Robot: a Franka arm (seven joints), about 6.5 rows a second.
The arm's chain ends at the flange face. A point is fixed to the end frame.
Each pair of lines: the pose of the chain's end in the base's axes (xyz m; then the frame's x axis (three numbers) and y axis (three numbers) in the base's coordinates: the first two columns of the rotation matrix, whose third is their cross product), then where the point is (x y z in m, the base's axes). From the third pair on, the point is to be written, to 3 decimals.
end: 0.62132, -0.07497, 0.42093, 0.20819, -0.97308, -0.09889, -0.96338, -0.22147, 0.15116
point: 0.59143 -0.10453 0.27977
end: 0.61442, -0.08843, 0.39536, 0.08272, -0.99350, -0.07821, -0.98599, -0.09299, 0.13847
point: 0.58307 -0.11667 0.25425
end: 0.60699, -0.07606, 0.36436, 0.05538, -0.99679, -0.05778, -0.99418, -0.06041, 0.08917
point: 0.582 -0.106 0.222
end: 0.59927, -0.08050, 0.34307, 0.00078, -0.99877, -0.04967, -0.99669, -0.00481, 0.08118
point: 0.574 -0.110 0.201
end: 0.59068, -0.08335, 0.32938, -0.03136, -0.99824, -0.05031, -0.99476, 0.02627, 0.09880
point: 0.562 -0.112 0.188
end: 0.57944, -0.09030, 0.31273, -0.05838, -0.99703, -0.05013, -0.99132, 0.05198, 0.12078
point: 0.547 -0.118 0.172
